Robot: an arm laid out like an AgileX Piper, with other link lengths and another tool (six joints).
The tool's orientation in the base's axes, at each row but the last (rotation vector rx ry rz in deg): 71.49 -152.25 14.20; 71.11 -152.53 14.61; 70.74 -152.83 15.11; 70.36 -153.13 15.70; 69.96 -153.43 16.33; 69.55 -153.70 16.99; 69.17 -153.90 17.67; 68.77 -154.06 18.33; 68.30 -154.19 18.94; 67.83 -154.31 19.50; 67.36 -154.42 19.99; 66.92 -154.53 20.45
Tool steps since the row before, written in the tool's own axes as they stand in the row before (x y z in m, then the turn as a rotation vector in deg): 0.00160 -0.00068 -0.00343 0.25 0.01 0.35; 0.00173 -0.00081 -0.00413 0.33 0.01 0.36; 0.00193 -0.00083 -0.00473 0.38 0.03 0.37; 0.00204 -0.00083 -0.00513 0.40 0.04 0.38; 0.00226 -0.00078 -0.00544 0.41 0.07 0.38; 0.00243 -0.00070 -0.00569 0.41 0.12 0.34; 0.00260 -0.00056 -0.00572 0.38 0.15 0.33; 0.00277 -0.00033 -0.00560 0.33 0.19 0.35; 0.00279 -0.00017 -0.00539 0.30 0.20 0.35; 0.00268 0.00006 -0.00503 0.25 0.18 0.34; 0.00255 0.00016 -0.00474 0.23 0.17 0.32; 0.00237 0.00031 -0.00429 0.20 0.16 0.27
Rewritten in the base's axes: -0.00012 -0.00082 0.00376 -0.20 -0.26 -0.28; -0.00005 -0.00081 0.00448 -0.25 -0.32 -0.27; -0.00013 -0.00081 0.00511 -0.30 -0.35 -0.27; -0.00020 -0.00077 0.00553 -0.32 -0.36 -0.27; -0.00039 -0.00078 0.00588 -0.35 -0.35 -0.27; -0.00058 -0.00075 0.00615 -0.39 -0.30 -0.24; -0.00083 -0.00073 0.00621 -0.39 -0.26 -0.24; -0.00115 -0.00069 0.00611 -0.39 -0.20 -0.28; -0.00133 -0.00061 0.00589 -0.37 -0.18 -0.29; -0.00147 -0.00044 0.00549 -0.32 -0.15 -0.29; -0.00149 -0.00032 0.00516 -0.30 -0.14 -0.27; -0.00153 -0.00019 0.00466 -0.27 -0.11 -0.23
